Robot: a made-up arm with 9 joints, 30 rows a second.
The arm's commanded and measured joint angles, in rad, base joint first. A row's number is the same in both.
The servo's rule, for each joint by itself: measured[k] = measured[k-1] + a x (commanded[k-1-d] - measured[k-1]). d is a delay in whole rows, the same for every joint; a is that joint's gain. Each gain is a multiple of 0.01, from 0.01 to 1. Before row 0 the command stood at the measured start. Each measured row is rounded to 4 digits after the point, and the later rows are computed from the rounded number. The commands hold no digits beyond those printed.
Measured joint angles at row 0:
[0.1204 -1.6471 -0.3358 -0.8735 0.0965 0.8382 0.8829 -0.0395 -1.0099]
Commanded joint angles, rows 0 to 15:
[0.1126 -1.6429 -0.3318 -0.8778 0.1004 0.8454 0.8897 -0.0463 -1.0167]
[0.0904 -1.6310 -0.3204 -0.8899 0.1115 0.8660 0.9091 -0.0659 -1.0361]
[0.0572 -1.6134 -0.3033 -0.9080 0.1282 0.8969 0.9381 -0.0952 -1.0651]
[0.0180 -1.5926 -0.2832 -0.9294 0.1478 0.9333 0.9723 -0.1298 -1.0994]
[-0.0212 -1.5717 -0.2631 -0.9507 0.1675 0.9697 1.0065 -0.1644 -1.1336]
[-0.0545 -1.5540 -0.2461 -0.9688 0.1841 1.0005 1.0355 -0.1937 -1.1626]
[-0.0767 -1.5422 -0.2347 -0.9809 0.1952 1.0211 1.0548 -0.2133 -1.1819]
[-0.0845 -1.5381 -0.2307 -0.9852 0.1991 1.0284 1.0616 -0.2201 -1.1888]
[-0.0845 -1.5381 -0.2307 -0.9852 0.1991 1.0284 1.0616 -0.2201 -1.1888]
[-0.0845 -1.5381 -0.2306 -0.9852 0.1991 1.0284 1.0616 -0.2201 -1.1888]
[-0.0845 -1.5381 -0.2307 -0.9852 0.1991 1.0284 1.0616 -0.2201 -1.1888]
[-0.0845 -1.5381 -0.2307 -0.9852 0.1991 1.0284 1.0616 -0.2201 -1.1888]
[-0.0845 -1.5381 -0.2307 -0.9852 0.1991 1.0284 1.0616 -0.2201 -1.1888]
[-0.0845 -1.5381 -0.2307 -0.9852 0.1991 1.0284 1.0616 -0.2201 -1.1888]
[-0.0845 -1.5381 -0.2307 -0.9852 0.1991 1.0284 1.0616 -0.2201 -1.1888]
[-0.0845 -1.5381 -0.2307 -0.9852 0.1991 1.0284 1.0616 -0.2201 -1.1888]
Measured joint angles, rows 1 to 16:
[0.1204 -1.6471 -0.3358 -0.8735 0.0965 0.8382 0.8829 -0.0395 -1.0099]
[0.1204 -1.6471 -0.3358 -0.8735 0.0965 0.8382 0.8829 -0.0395 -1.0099]
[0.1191 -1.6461 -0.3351 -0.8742 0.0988 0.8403 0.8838 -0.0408 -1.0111]
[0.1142 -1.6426 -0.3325 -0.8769 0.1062 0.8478 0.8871 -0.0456 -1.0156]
[0.1045 -1.6359 -0.3272 -0.8822 0.1190 0.8620 0.8937 -0.0550 -1.0245]
[0.0898 -1.6259 -0.3193 -0.8902 0.1357 0.8827 0.9039 -0.0692 -1.0380]
[0.0709 -1.6134 -0.3092 -0.9005 0.1541 0.9079 0.9172 -0.0873 -1.0552]
[0.0496 -1.5997 -0.2978 -0.9121 0.1715 0.9348 0.9326 -0.1075 -1.0745]
[0.0281 -1.5865 -0.2864 -0.9238 0.1852 0.9598 0.9485 -0.1276 -1.0938]
[0.0090 -1.5754 -0.2764 -0.9342 0.1933 0.9797 0.9632 -0.1452 -1.1109]
[-0.0069 -1.5668 -0.2682 -0.9429 0.1967 0.9938 0.9760 -0.1594 -1.1249]
[-0.0201 -1.5602 -0.2614 -0.9501 0.1981 1.0038 0.9871 -0.1709 -1.1364]
[-0.0310 -1.5551 -0.2559 -0.9561 0.1987 1.0109 0.9968 -0.1802 -1.1458]
[-0.0401 -1.5512 -0.2514 -0.9610 0.1989 1.0160 1.0052 -0.1878 -1.1535]
[-0.0476 -1.5482 -0.2477 -0.9651 0.1990 1.0196 1.0125 -0.1939 -1.1599]
[-0.0539 -1.5459 -0.2446 -0.9685 0.1991 1.0222 1.0189 -0.1989 -1.1651]
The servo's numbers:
d 2
a 0.17 0.23 0.18 0.17 0.58 0.29 0.13 0.19 0.18

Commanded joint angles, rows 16 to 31:
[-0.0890 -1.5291 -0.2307 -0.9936 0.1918 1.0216 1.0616 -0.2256 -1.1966]
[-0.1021 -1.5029 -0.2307 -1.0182 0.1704 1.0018 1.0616 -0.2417 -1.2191]
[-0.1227 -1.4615 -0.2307 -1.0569 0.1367 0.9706 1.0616 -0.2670 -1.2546]
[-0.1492 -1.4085 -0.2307 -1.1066 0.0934 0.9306 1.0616 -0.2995 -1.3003]
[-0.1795 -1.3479 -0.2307 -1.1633 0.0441 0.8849 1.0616 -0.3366 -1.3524]
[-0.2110 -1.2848 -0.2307 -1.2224 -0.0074 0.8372 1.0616 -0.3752 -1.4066]
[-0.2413 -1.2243 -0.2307 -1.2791 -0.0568 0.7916 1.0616 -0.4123 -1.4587]
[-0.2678 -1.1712 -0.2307 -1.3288 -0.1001 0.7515 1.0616 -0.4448 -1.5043]
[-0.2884 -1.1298 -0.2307 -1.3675 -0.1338 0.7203 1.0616 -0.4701 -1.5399]
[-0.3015 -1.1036 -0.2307 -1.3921 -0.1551 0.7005 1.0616 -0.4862 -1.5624]
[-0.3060 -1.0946 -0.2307 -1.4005 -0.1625 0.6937 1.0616 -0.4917 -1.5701]
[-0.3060 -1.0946 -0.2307 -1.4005 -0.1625 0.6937 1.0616 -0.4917 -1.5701]
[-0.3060 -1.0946 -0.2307 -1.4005 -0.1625 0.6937 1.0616 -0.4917 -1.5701]
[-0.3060 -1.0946 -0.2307 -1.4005 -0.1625 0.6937 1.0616 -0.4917 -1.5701]
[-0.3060 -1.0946 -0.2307 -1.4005 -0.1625 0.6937 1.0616 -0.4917 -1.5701]
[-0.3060 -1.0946 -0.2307 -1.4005 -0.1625 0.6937 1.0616 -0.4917 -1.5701]
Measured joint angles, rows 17 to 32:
[-0.0591 -1.5441 -0.2421 -0.9713 0.1991 1.0240 1.0245 -0.2029 -1.1694]
[-0.0634 -1.5427 -0.2400 -0.9737 0.1991 1.0253 1.0293 -0.2062 -1.1729]
[-0.0678 -1.5396 -0.2383 -0.9771 0.1949 1.0242 1.0335 -0.2099 -1.1772]
[-0.0736 -1.5312 -0.2369 -0.9841 0.1807 1.0177 1.0372 -0.2159 -1.1847]
[-0.0819 -1.5152 -0.2358 -0.9965 0.1552 1.0040 1.0404 -0.2256 -1.1973]
[-0.0933 -1.4907 -0.2349 -1.0152 0.1194 0.9827 1.0432 -0.2396 -1.2158]
[-0.1080 -1.4579 -0.2341 -1.0404 0.0757 0.9543 1.0456 -0.2580 -1.2404]
[-0.1255 -1.4181 -0.2335 -1.0713 0.0275 0.9203 1.0477 -0.2803 -1.2703]
[-0.1452 -1.3735 -0.2330 -1.1066 -0.0214 0.8830 1.0495 -0.3054 -1.3042]
[-0.1660 -1.3270 -0.2326 -1.1444 -0.0670 0.8449 1.0511 -0.3319 -1.3402]
[-0.1868 -1.2816 -0.2323 -1.1823 -0.1057 0.8088 1.0525 -0.3582 -1.3761]
[-0.2063 -1.2407 -0.2320 -1.2180 -0.1344 0.7774 1.0537 -0.3825 -1.4096]
[-0.2232 -1.2071 -0.2318 -1.2490 -0.1507 0.7531 1.0547 -0.4032 -1.4385]
[-0.2373 -1.1812 -0.2316 -1.2748 -0.1575 0.7359 1.0556 -0.4200 -1.4622]
[-0.2490 -1.1613 -0.2314 -1.2962 -0.1604 0.7237 1.0564 -0.4336 -1.4816]
[-0.2587 -1.1460 -0.2313 -1.3139 -0.1616 0.7150 1.0571 -0.4446 -1.4975]

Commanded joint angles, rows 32 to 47:
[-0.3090 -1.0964 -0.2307 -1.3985 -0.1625 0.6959 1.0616 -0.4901 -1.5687]
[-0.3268 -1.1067 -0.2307 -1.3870 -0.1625 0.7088 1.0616 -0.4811 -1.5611]
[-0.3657 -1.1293 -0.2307 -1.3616 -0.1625 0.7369 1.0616 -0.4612 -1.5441]
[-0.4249 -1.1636 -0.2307 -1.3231 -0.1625 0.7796 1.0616 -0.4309 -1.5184]
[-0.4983 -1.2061 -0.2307 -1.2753 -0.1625 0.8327 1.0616 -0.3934 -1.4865]
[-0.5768 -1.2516 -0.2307 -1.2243 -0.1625 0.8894 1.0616 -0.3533 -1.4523]
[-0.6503 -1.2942 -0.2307 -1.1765 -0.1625 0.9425 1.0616 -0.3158 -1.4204]
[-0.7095 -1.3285 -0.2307 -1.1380 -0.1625 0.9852 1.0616 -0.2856 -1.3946]
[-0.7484 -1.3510 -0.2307 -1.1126 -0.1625 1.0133 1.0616 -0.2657 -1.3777]
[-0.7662 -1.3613 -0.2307 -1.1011 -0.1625 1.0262 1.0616 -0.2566 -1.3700]
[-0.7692 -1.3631 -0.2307 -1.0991 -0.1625 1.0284 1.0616 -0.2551 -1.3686]
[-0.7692 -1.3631 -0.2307 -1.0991 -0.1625 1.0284 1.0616 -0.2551 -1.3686]
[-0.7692 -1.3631 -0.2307 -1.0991 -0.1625 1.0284 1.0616 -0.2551 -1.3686]
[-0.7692 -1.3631 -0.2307 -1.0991 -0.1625 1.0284 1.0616 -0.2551 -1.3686]
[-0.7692 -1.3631 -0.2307 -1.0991 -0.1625 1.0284 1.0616 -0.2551 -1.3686]
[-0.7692 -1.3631 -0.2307 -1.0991 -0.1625 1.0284 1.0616 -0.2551 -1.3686]
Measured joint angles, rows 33 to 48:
[-0.2667 -1.1342 -0.2312 -1.3286 -0.1621 0.7088 1.0577 -0.4535 -1.5106]
[-0.2734 -1.1251 -0.2311 -1.3408 -0.1623 0.7044 1.0582 -0.4608 -1.5213]
[-0.2795 -1.1185 -0.2310 -1.3506 -0.1624 0.7019 1.0586 -0.4664 -1.5298]
[-0.2875 -1.1158 -0.2309 -1.3568 -0.1625 0.7039 1.0590 -0.4692 -1.5354]
[-0.3008 -1.1189 -0.2309 -1.3576 -0.1625 0.7135 1.0593 -0.4677 -1.5370]
[-0.3219 -1.1292 -0.2309 -1.3517 -0.1625 0.7327 1.0596 -0.4607 -1.5337]
[-0.3519 -1.1469 -0.2309 -1.3387 -0.1625 0.7617 1.0599 -0.4479 -1.5252]
[-0.3901 -1.1710 -0.2309 -1.3193 -0.1625 0.7987 1.0601 -0.4299 -1.5121]
[-0.4343 -1.1993 -0.2309 -1.2950 -0.1625 0.8404 1.0603 -0.4082 -1.4956]
[-0.4811 -1.2290 -0.2309 -1.2683 -0.1625 0.8824 1.0605 -0.3849 -1.4774]
[-0.5265 -1.2571 -0.2309 -1.2418 -0.1625 0.9204 1.0606 -0.3623 -1.4595]
[-0.5672 -1.2811 -0.2309 -1.2179 -0.1625 0.9511 1.0607 -0.3422 -1.4434]
[-0.6015 -1.3000 -0.2309 -1.1977 -0.1625 0.9735 1.0608 -0.3257 -1.4299]
[-0.6300 -1.3145 -0.2309 -1.1809 -0.1625 0.9894 1.0609 -0.3123 -1.4189]
[-0.6537 -1.3257 -0.2309 -1.1670 -0.1625 1.0007 1.0610 -0.3014 -1.4098]
[-0.6733 -1.3343 -0.2309 -1.1555 -0.1625 1.0087 1.0611 -0.2926 -1.4024]

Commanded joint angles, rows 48 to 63:
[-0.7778 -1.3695 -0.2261 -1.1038 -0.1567 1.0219 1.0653 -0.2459 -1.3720]
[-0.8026 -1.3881 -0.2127 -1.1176 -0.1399 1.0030 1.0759 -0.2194 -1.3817]
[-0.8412 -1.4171 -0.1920 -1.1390 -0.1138 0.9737 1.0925 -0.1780 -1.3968]
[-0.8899 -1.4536 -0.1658 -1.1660 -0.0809 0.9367 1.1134 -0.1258 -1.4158]
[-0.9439 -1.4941 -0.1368 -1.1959 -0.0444 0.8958 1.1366 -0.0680 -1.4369]
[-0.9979 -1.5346 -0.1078 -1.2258 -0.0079 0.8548 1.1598 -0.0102 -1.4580]
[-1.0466 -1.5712 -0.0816 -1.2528 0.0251 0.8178 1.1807 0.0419 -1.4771]
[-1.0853 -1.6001 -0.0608 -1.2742 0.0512 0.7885 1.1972 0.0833 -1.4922]
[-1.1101 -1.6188 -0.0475 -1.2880 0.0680 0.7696 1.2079 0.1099 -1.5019]
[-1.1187 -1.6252 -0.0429 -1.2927 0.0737 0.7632 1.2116 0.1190 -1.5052]
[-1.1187 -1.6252 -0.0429 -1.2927 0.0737 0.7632 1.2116 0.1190 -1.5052]
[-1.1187 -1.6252 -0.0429 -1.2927 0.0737 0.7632 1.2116 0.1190 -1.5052]
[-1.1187 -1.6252 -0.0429 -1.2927 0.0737 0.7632 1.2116 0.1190 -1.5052]
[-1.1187 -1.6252 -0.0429 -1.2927 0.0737 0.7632 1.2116 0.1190 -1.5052]
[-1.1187 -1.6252 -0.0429 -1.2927 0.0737 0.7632 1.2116 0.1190 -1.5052]
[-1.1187 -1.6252 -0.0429 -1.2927 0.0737 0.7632 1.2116 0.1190 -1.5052]
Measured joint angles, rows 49 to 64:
[-0.6896 -1.3409 -0.2309 -1.1459 -0.1625 1.0144 1.0612 -0.2855 -1.3963]
[-0.7031 -1.3460 -0.2309 -1.1379 -0.1625 1.0185 1.0613 -0.2797 -1.3913]
[-0.7158 -1.3514 -0.2300 -1.1321 -0.1591 1.0195 1.0618 -0.2733 -1.3878]
[-0.7306 -1.3598 -0.2269 -1.1296 -0.1480 1.0147 1.0636 -0.2631 -1.3867]
[-0.7494 -1.3730 -0.2206 -1.1312 -0.1282 1.0028 1.0674 -0.2469 -1.3885]
[-0.7733 -1.3915 -0.2107 -1.1371 -0.1008 0.9836 1.0734 -0.2239 -1.3934]
[-0.8023 -1.4151 -0.1974 -1.1471 -0.0681 0.9581 1.0816 -0.1943 -1.4012]
[-0.8356 -1.4426 -0.1813 -1.1605 -0.0332 0.9281 1.0918 -0.1593 -1.4114]
[-0.8715 -1.4722 -0.1634 -1.1762 0.0006 0.8961 1.1034 -0.1211 -1.4232]
[-0.9078 -1.5016 -0.1449 -1.1929 0.0299 0.8649 1.1156 -0.0823 -1.4356]
[-0.9422 -1.5286 -0.1274 -1.2091 0.0520 0.8373 1.1276 -0.0458 -1.4475]
[-0.9722 -1.5508 -0.1122 -1.2233 0.0646 0.8158 1.1385 -0.0145 -1.4579]
[-0.9971 -1.5679 -0.0997 -1.2351 0.0699 0.8005 1.1480 0.0109 -1.4664]
[-1.0178 -1.5811 -0.0895 -1.2449 0.0721 0.7897 1.1563 0.0314 -1.4734]
[-1.0350 -1.5912 -0.0811 -1.2530 0.0730 0.7820 1.1635 0.0480 -1.4791]
[-1.0492 -1.5990 -0.0742 -1.2597 0.0734 0.7765 1.1698 0.0615 -1.4838]

